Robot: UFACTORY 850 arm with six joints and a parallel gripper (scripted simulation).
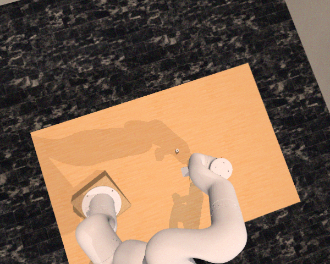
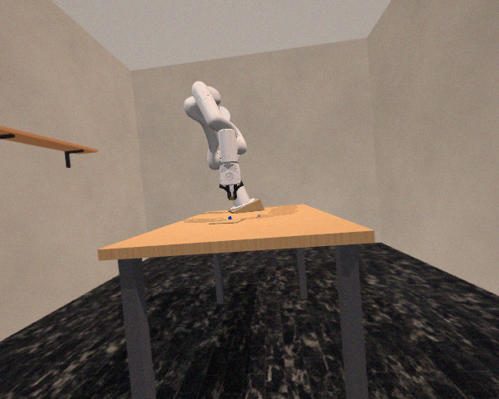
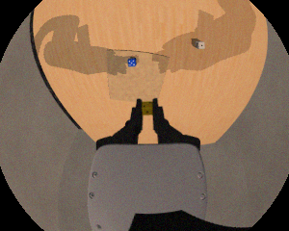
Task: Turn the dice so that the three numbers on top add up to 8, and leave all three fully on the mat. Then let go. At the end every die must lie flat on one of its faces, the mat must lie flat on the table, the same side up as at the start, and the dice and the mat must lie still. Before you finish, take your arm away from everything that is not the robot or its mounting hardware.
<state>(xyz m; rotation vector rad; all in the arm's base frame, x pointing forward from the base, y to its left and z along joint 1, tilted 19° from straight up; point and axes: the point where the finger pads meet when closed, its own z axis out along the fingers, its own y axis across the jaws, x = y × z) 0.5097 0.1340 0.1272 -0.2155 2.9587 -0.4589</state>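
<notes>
The tan mat is 30 mm to the right of my hand and 120 mm below it. Round my hand: white die 100 mm behind, 100 mm to the left, 120 mm below; blue die 40 mm behind, 40 mm to the right, 110 mm below; yellow die 10 mm below.
</notes>
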